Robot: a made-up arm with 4 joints.
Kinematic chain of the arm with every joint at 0, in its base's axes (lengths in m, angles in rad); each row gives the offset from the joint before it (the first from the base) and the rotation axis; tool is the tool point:
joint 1: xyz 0 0 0.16 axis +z
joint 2: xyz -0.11 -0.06 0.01 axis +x
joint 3: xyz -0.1 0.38 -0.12 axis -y
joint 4: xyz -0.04 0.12 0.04 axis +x
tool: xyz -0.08 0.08 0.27
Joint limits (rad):
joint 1: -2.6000..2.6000
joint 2: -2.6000..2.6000
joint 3: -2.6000..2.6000
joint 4: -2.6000..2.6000
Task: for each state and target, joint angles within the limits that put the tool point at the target. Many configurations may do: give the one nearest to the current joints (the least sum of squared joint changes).
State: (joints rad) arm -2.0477 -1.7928 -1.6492 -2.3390
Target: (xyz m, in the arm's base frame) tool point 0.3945 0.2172 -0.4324
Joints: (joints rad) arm -2.2175 -1.1790 -1.5481 -2.2922
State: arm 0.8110 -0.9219 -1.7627 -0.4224
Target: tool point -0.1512 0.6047 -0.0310
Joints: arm 0.2844 -0.2610 -1.6489 -0.5620
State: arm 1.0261 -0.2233 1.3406 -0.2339
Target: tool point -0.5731 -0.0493 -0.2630
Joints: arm 0.6078 -0.3196 1.7744 0.4116
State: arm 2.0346 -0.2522 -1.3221 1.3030
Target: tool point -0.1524 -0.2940 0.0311
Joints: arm 2.4507 -0.7578 -0.8499 0.7513
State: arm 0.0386 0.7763 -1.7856 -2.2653
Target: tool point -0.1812 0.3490 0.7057
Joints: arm -0.3405 0.8376 -2.3154 -2.4217
